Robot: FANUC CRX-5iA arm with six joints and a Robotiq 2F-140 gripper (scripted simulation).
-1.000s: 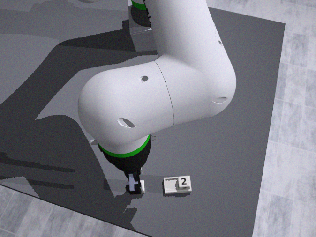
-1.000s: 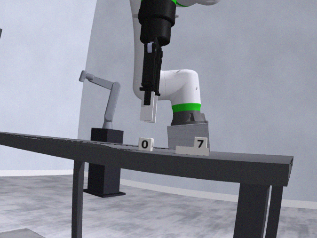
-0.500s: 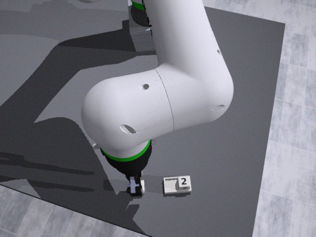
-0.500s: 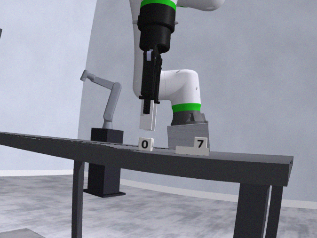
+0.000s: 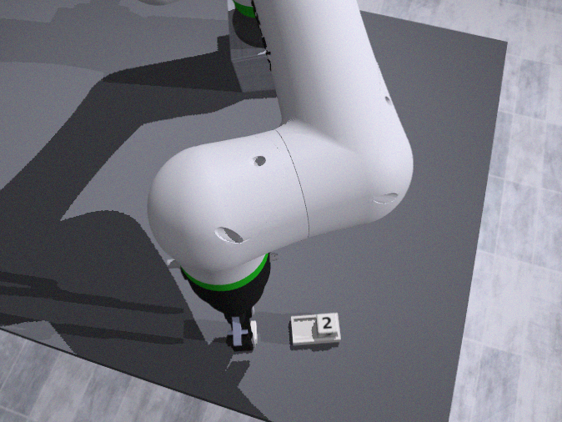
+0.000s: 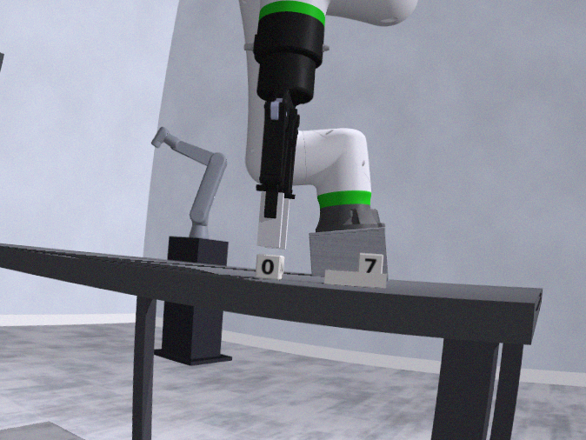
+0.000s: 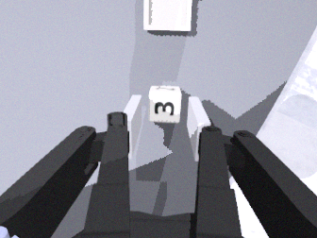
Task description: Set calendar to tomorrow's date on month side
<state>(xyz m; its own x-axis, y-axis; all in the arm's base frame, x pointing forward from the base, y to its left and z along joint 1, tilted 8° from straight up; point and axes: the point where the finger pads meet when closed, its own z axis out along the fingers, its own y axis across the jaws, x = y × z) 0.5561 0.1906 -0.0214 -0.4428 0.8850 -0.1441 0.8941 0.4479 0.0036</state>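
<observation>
The cube lies 6 cm below my hand. The rest, counted from my hand: tray: 5 cm behind, 10 cm to the left, 6 cm below.
</observation>
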